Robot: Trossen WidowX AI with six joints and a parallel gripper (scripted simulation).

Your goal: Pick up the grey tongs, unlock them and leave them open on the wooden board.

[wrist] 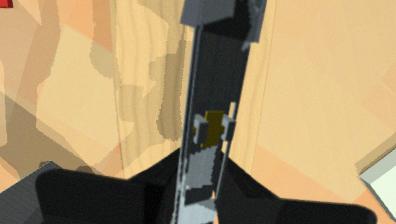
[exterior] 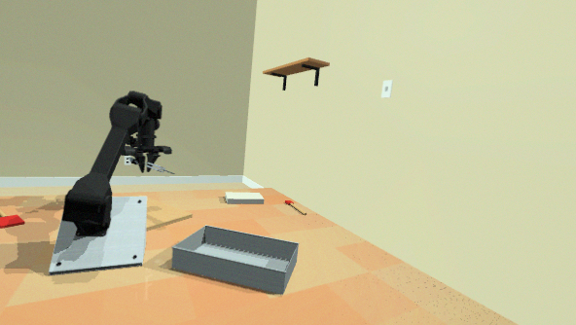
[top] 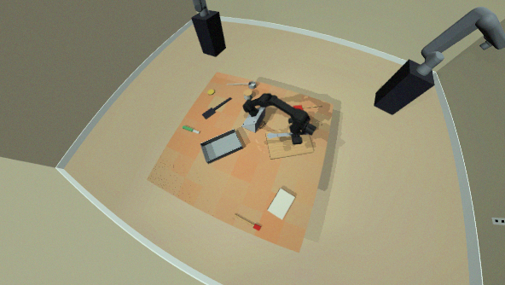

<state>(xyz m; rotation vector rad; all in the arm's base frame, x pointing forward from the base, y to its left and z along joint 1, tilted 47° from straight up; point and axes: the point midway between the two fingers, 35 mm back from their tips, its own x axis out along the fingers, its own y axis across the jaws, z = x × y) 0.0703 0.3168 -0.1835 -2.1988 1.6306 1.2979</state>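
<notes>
Right now my gripper tip is 16 cm above the wooden board and 3 cm past it. The rest, counted from my gripper tip: red-headed spatula 42 cm behind, 16 cm below, 1 cm to the right; then white block 43 cm ahead, 16 cm to the left, 15 cm below; then yellow lock piece 4 cm above, 3 cm to the left, 2 cm behind.
</notes>
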